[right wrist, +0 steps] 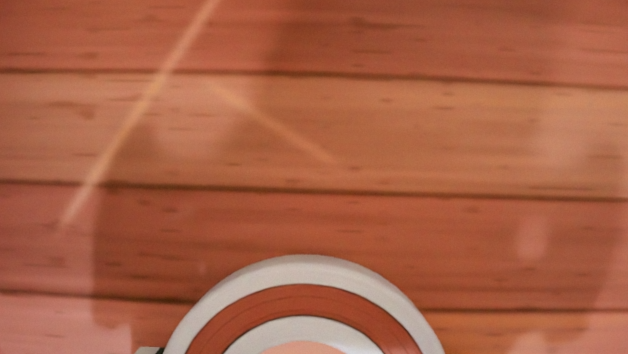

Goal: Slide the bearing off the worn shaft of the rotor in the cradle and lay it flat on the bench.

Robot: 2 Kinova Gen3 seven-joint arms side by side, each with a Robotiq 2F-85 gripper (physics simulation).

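Frame: origin at the left arm's base, x ahead, y left, z up, level; metres.
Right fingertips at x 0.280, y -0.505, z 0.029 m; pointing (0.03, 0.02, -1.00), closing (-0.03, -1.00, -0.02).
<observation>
A point is followed by its place in that frame.
The bearing point(304, 270) @[x 0.314, y -0.505, z 0.046 m] shows in the right wrist view at the bottom centre, as the upper part of a pale grey ring with a rust-red band and a grey inner ring. Its face is turned to the camera and no shaft shows in its bore. The bench point(350, 135) @[x 0.346, y -0.517, z 0.028 m] lies behind it. My right gripper point(303, 349) @[x 0.280, y -0.505, z 0.029 m] is at the bottom edge, shut on the bearing; a small part of one finger shows against the bearing's left side, and the rest is cut off. The bearing's lower half is out of frame. The rotor, the cradle and my left gripper do not show.
The bench's reddish-brown planks run across the view, with dark seams between them. Soft shadows and two light streaks fall across the planks.
</observation>
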